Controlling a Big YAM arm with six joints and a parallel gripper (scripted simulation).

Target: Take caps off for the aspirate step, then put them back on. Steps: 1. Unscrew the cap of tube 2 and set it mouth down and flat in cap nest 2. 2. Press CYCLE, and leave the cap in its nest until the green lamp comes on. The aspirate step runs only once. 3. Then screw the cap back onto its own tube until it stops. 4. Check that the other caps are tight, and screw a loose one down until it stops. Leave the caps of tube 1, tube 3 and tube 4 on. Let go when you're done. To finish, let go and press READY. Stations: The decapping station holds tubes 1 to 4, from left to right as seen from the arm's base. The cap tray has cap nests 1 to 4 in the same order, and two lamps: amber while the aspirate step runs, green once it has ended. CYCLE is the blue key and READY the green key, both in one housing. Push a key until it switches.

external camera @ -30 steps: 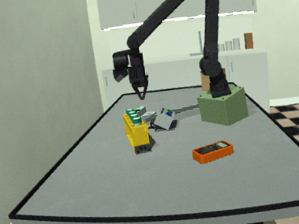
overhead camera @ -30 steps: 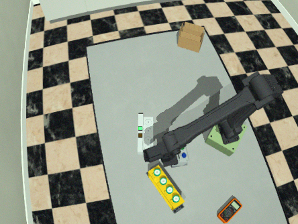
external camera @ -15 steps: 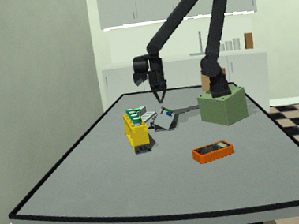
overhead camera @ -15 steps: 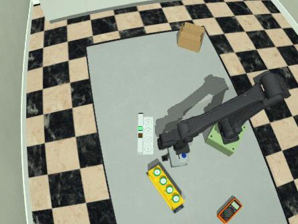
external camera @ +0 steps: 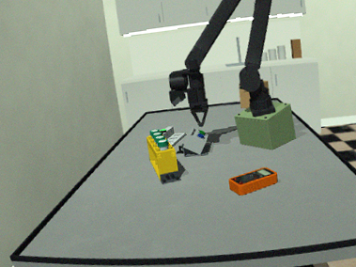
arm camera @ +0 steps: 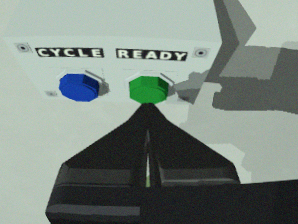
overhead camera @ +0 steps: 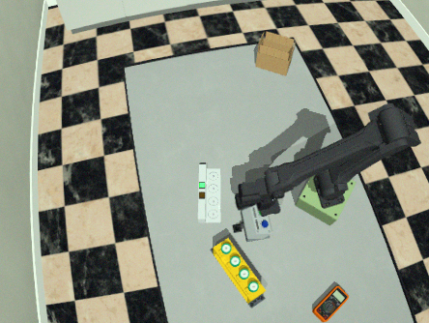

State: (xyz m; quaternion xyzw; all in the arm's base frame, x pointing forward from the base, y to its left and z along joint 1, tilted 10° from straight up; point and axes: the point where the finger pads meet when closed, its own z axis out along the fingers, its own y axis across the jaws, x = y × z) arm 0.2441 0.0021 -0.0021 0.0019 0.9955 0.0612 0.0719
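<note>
The green READY key lies 3 cm below my hand. The rest, counted from my hand: grey key housing: 5 cm below, 2 cm to the left, 2 cm ahead; then cap: 21 cm to the left, 12 cm ahead, 2 cm above; then blue cycle key: 4 cm to the left, 3 cm below.
</note>
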